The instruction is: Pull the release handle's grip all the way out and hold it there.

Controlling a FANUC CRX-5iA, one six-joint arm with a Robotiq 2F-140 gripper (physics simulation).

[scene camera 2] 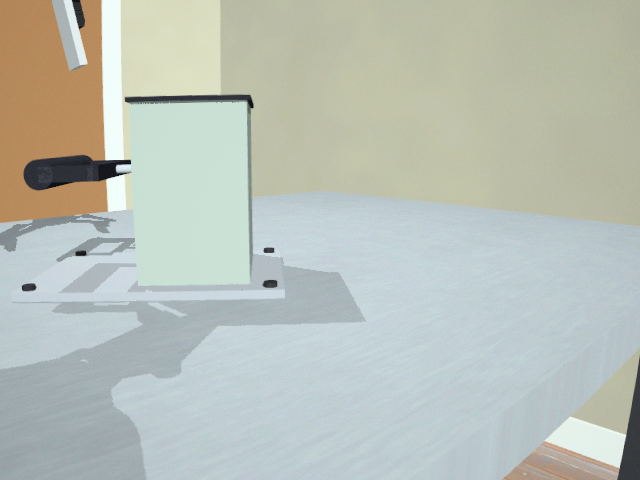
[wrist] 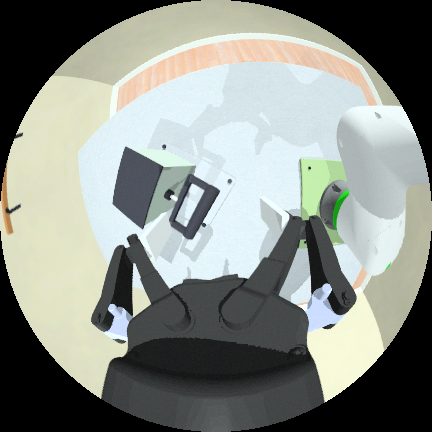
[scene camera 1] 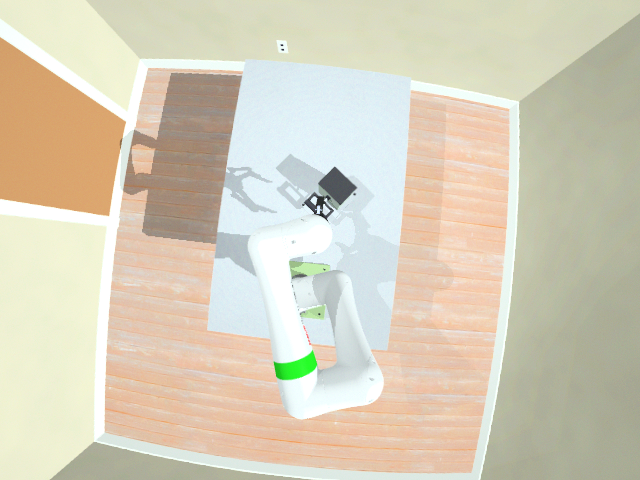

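The release handle's black grip (scene camera 1: 308, 198) (scene camera 2: 59, 171) (wrist: 204, 212) is a rectangular loop standing out from one side of a pale green housing (scene camera 2: 191, 191) (wrist: 177, 159) with a dark top (scene camera 1: 337, 184). A short light rod (scene camera 2: 123, 168) (wrist: 173, 198) joins them. My gripper (scene camera 1: 320, 204) (wrist: 213, 214) is wide open and empty. In the scene camera 1 view it overlaps the grip. In the scene camera 2 view one pale fingertip (scene camera 2: 76, 56) shows above the grip, apart from it; the other finger is out of view. In the wrist view the grip shows beyond the left fingertip.
The housing stands on a light base plate (scene camera 2: 217, 295) (wrist: 223, 181) with dark bolts, on the pale table (scene camera 1: 320, 113) (scene camera 2: 465, 289) (wrist: 240, 150). My arm's green mounting plate (scene camera 1: 314, 268) (wrist: 311, 185) is at the arm's base. Walls stand around the floor (scene camera 1: 465, 248).
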